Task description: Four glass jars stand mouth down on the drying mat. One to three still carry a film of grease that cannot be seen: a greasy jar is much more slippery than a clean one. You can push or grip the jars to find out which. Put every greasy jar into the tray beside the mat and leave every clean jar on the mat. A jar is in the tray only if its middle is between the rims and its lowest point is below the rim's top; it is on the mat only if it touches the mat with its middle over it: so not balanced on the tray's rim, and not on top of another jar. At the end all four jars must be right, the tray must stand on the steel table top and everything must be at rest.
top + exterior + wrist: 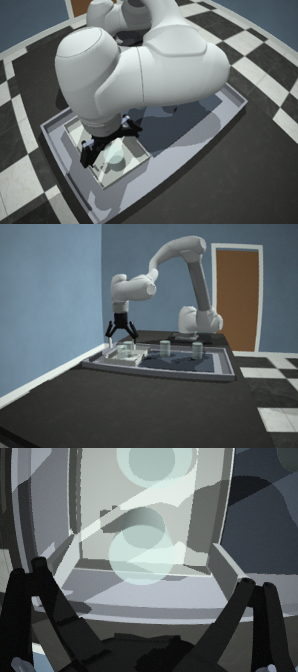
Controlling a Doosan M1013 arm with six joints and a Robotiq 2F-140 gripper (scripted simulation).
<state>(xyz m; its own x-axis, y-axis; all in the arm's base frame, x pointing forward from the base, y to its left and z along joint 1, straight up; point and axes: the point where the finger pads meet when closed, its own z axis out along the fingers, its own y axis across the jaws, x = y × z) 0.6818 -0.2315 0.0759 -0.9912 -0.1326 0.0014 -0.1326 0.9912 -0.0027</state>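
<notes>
Right now my hand is 90 mm past the tray, 80 mm above it and 10 mm to the left of it. Round my hand: drying mat 300 mm to the left, 140 mm behind, 80 mm below; then steel table top 200 mm to the left, 110 mm behind, 90 mm below.
</notes>
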